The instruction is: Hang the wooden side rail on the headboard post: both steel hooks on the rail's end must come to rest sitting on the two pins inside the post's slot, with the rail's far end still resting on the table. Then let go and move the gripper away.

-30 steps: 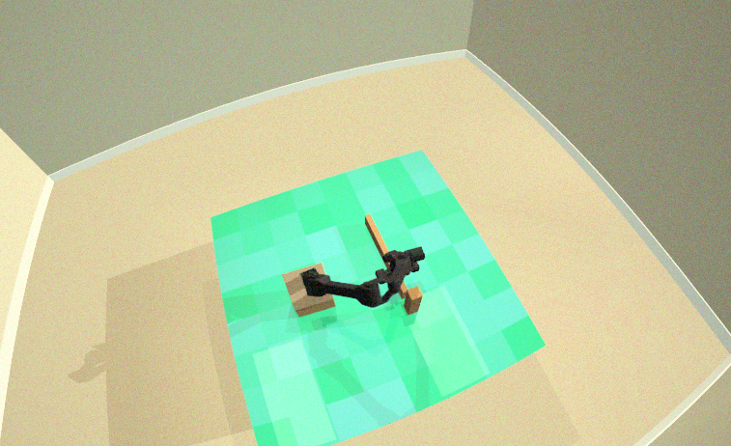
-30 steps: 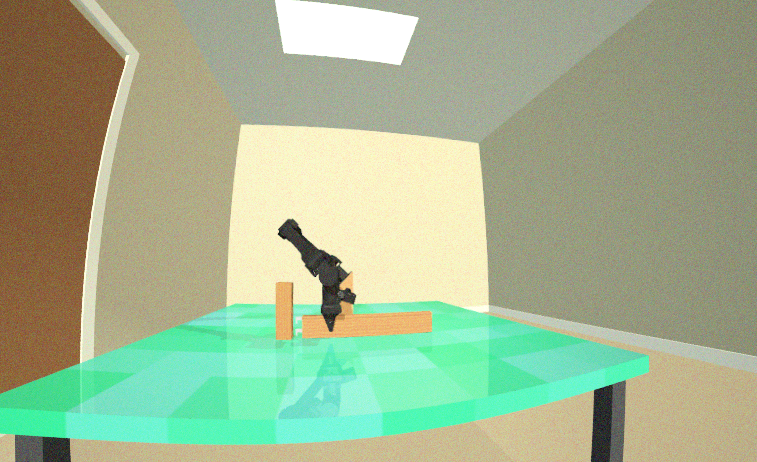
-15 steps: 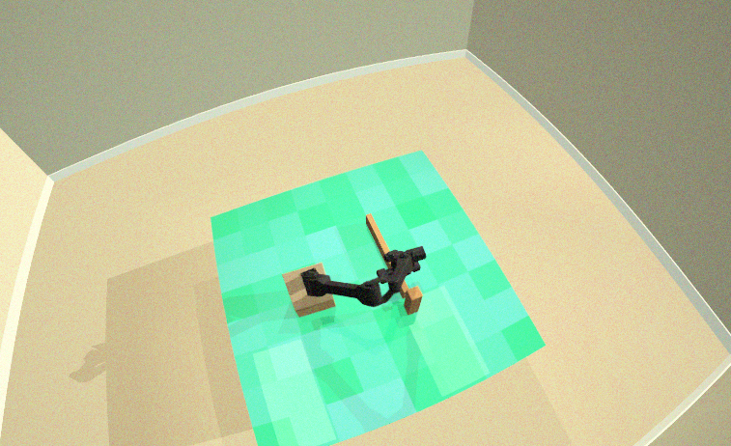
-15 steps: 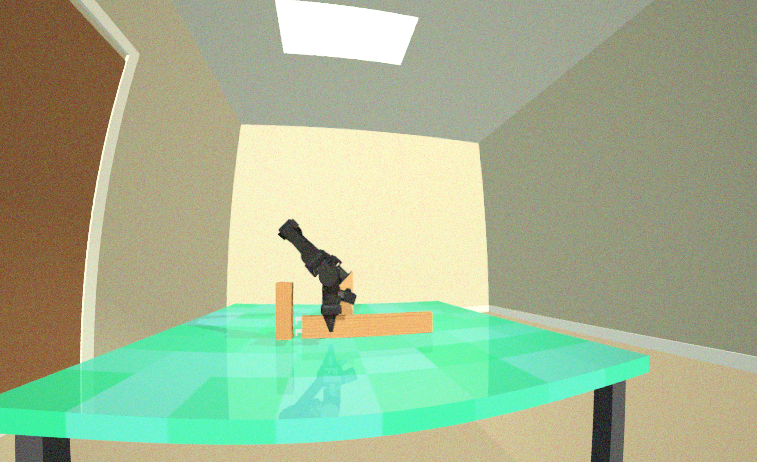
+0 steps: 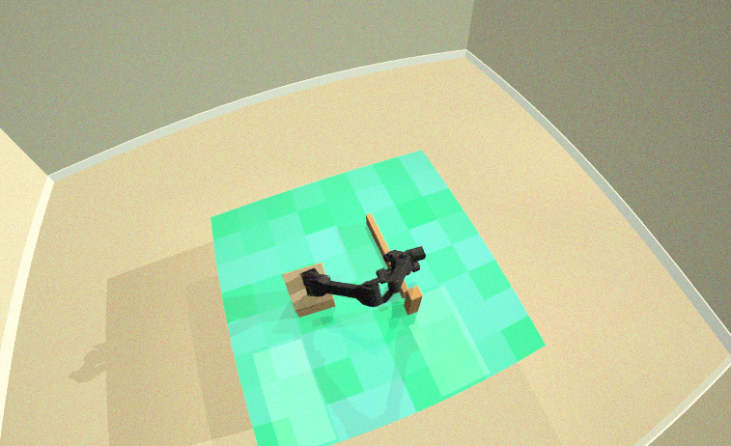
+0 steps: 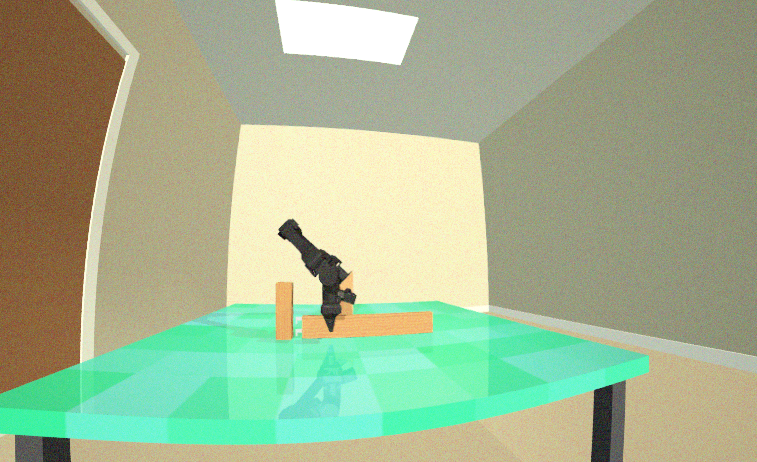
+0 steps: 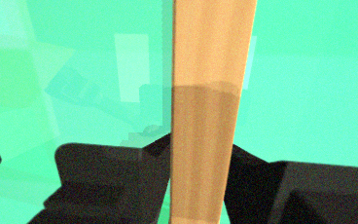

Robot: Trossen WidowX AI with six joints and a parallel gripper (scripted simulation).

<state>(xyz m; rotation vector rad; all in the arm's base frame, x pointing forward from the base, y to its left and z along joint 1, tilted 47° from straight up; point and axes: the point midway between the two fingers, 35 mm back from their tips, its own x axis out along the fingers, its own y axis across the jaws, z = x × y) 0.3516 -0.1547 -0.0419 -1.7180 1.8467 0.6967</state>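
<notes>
Right now my gripper tip is 150 mm to the left of the headboard post and 70 mm below it.
</notes>
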